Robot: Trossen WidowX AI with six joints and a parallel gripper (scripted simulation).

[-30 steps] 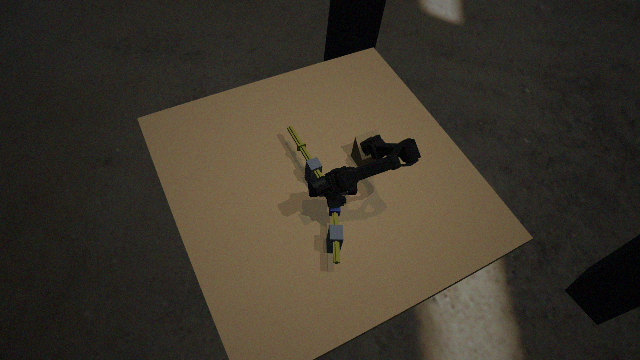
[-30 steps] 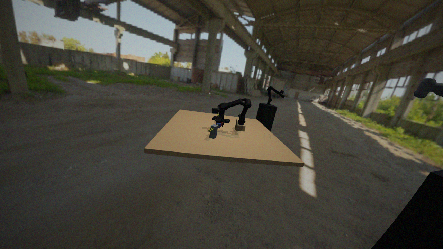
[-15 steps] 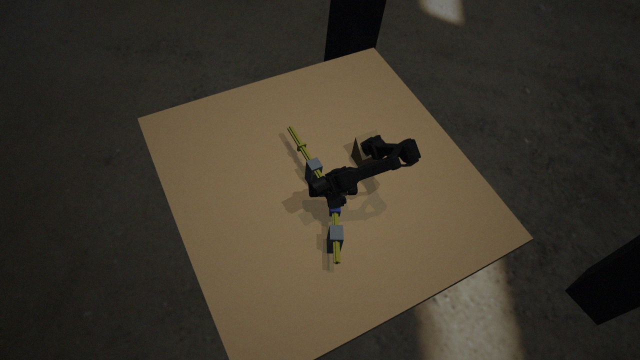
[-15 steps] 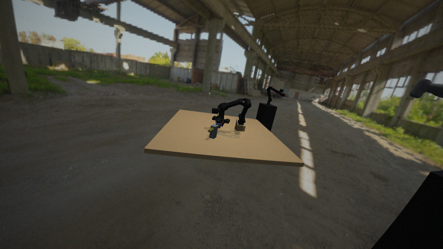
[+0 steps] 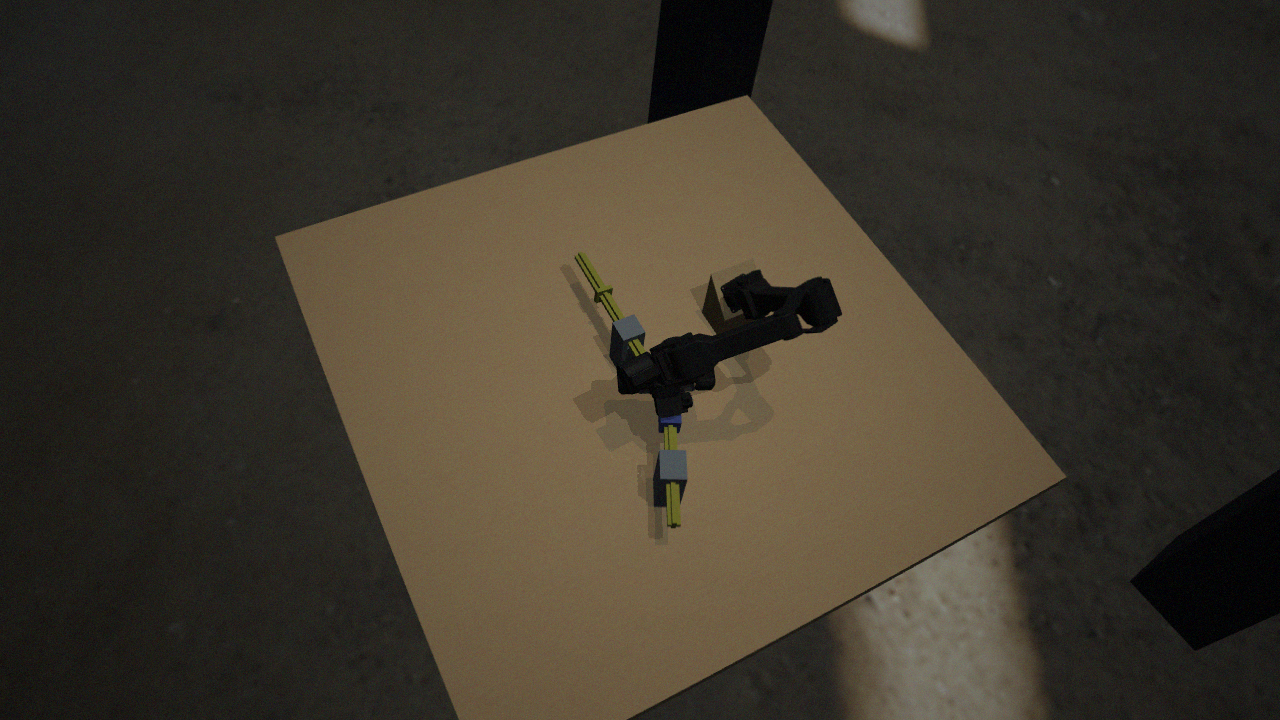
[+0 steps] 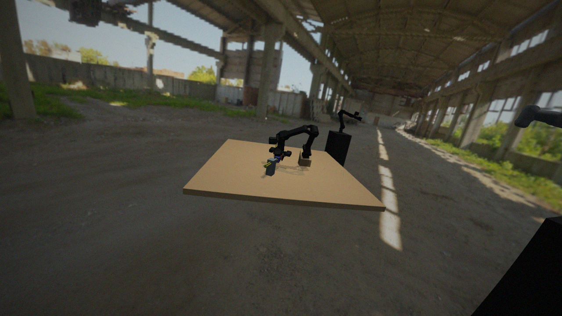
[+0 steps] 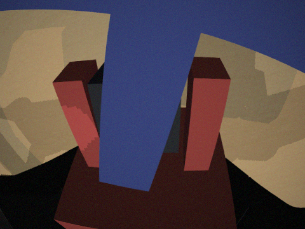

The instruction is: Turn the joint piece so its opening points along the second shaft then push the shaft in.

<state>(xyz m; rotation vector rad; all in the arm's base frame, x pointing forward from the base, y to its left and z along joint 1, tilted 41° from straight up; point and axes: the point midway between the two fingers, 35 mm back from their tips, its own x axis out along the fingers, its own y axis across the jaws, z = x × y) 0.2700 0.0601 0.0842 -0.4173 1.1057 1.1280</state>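
The red joint piece is 10 mm ahead of my gripper tip, 20 mm to the left of it and 40 mm above it.
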